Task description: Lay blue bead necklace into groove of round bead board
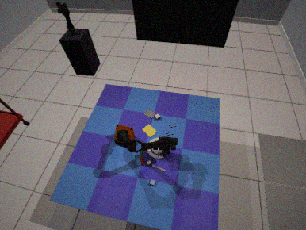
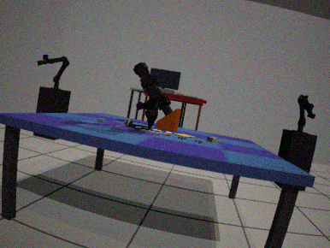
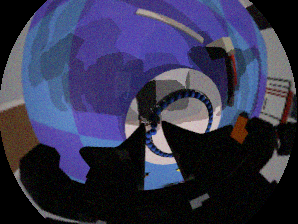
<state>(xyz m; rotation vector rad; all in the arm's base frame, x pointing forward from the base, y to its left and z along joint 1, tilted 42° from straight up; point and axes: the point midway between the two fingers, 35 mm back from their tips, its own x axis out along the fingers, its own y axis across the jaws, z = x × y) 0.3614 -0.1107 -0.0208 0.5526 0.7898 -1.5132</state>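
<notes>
Now: the round white bead board 60 mm behind my gripper tip, 20 mm to the left of it and 10 mm below it. Also, from my gripper tip: red-handled tool (180 mm behind, 100 mm to the right, 10 mm below); then yellow card (170 mm behind, 180 mm to the left, 10 mm below); then thin pale stick (30 mm behind, 160 mm to the right, 10 mm below).
</notes>
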